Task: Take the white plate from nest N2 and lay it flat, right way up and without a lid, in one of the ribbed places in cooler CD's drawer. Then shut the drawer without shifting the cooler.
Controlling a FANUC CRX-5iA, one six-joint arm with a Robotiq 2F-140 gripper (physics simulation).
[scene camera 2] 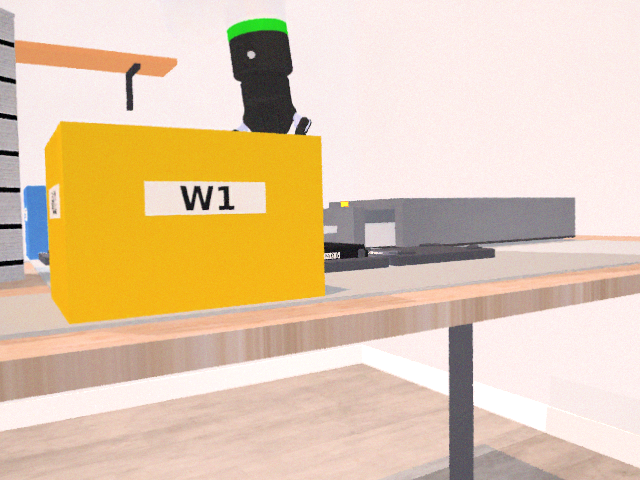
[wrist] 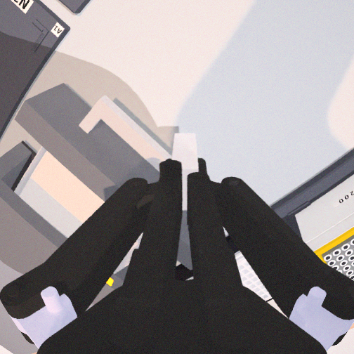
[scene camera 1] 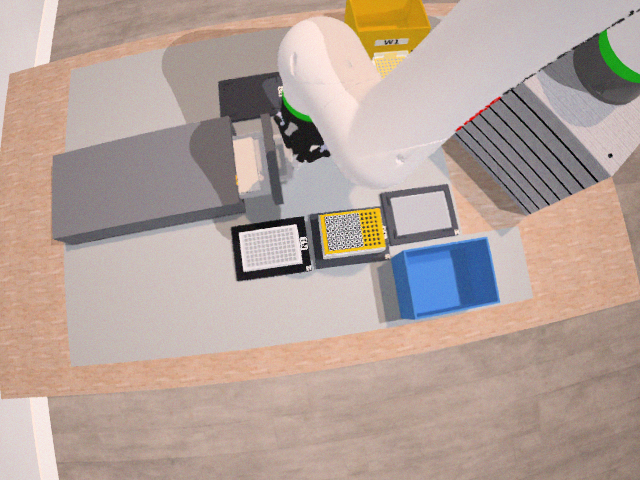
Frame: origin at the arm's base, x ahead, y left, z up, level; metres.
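Seen in the pictures: gripper, fingertip midpoint: (scene camera 1: pixel 298 163); arm's base, link origin: (scene camera 1: pixel 607 69).
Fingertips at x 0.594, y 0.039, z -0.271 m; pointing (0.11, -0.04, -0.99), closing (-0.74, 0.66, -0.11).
Note:
Offsets run from my fingertips to a thing's top centre. "spot": to the spot under its first point.
The grey cooler (scene camera 1: pixel 144 175) (scene camera 2: pixel 485 219) lies at the left of the mat in scene camera 1. Its drawer is part open; the dark drawer front @(0.057 m ahead, 0.017 m right, 0.032 m up) (scene camera 1: pixel 271 160) (wrist: pixel 60 107) stands a short way out. A pale, flat, plate-like surface @(spot: 0.114 m ahead, 0.009 m right, 0.012 m down) (scene camera 1: pixel 247 167) (wrist: pixel 65 182) lies level inside the drawer; wells and ribs cannot be made out. Nest N2 @(0.095 m ahead, 0.204 m right, 0.022 m down) (scene camera 1: pixel 242 98) (wrist: pixel 15 70) is bare. My gripper (scene camera 1: pixel 295 163) (wrist: pixel 184 149) is shut and empty, its fingertips beside the pale handle (wrist: pixel 131 129) outside the drawer front. Contact is unclear. The yellow bin hides the fingertips in scene camera 2.
A white welled plate @(0.080 m ahead, 0.177 m left, 0.012 m down) (scene camera 1: pixel 269 248) sits in a black nest. A yellow-topped rack @(0.094 m back, 0.170 m left, 0.038 m up) (scene camera 1: pixel 353 232) and a grey flat piece @(0.260 m back, 0.136 m left, 0.019 m down) (scene camera 1: pixel 419 214) sit in nests beside it. A blue bin @(0.270 m back, 0.291 m left, 0.081 m up) (scene camera 1: pixel 447 279), yellow bin W1 @(0.254 m back, 0.350 m right, 0.081 m up) (scene camera 1: pixel 387 31) (scene camera 2: pixel 191 248) and a slotted grey tower (scene camera 1: pixel 532 139) stand around.

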